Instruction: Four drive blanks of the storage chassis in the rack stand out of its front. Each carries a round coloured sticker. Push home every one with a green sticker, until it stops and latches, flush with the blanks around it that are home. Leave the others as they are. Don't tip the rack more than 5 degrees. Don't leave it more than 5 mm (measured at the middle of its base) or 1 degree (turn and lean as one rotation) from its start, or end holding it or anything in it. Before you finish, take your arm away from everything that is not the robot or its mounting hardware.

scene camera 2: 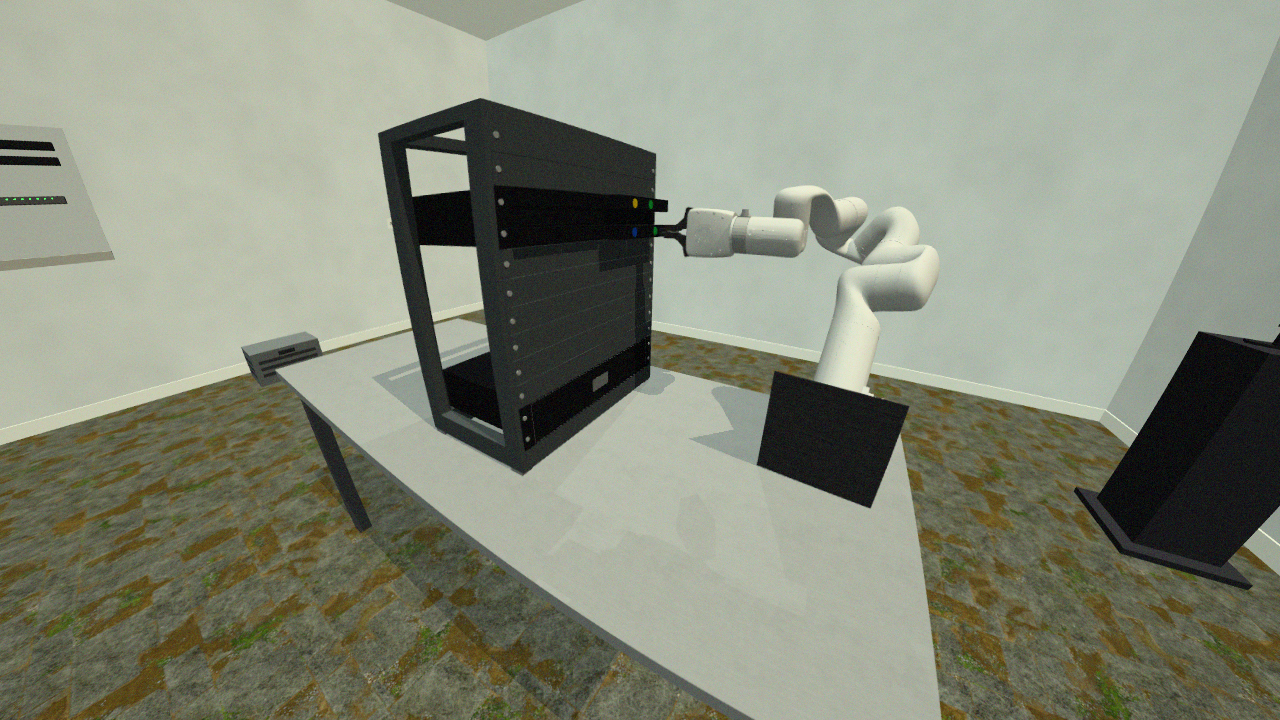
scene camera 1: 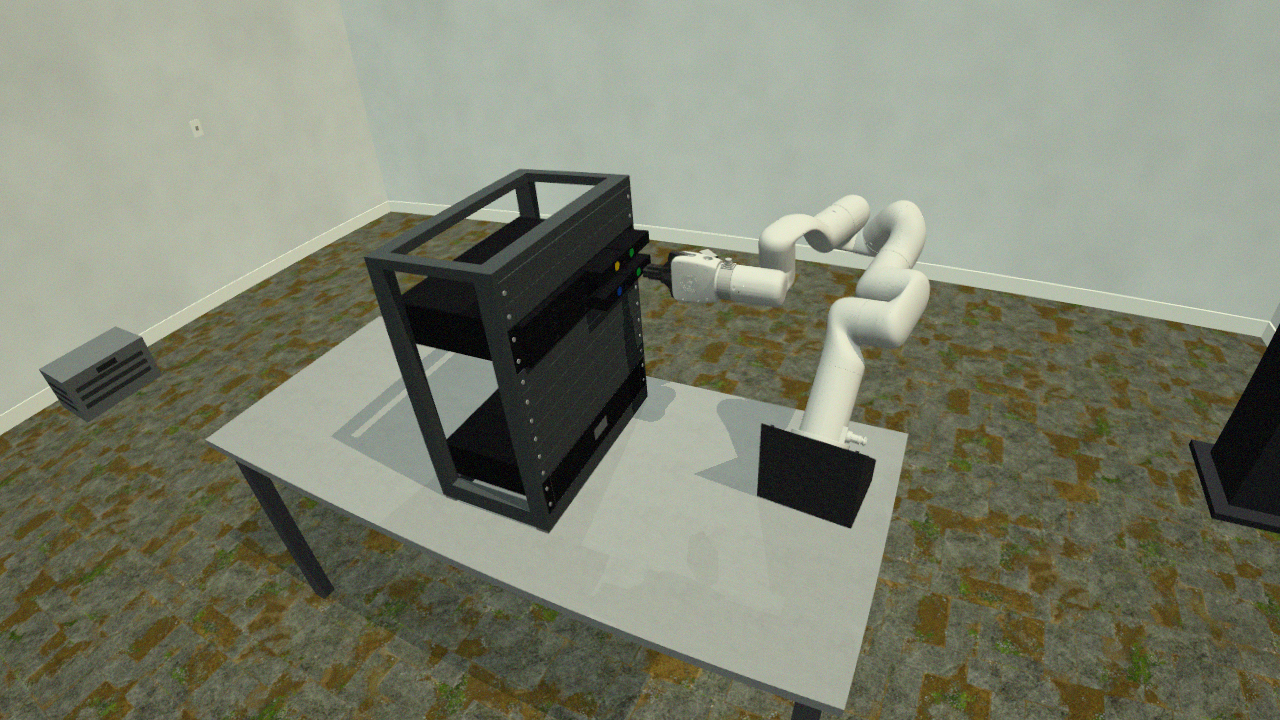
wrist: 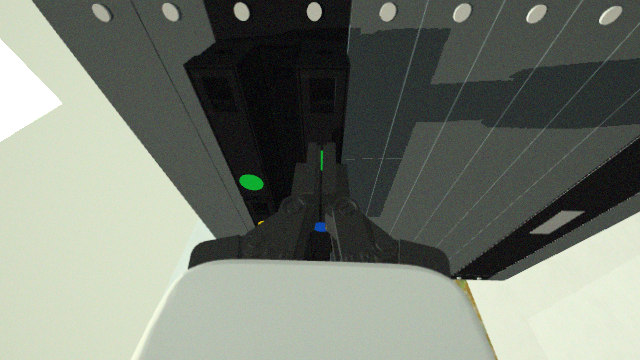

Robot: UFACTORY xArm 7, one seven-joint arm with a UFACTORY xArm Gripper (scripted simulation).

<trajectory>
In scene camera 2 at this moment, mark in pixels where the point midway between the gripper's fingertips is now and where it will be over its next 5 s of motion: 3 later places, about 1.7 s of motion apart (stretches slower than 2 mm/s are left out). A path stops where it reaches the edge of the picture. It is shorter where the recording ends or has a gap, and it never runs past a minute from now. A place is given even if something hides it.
My gripper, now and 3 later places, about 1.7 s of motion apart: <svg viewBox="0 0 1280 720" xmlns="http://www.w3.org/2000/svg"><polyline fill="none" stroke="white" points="661,231 648,230 644,230 681,226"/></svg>
</trajectory>
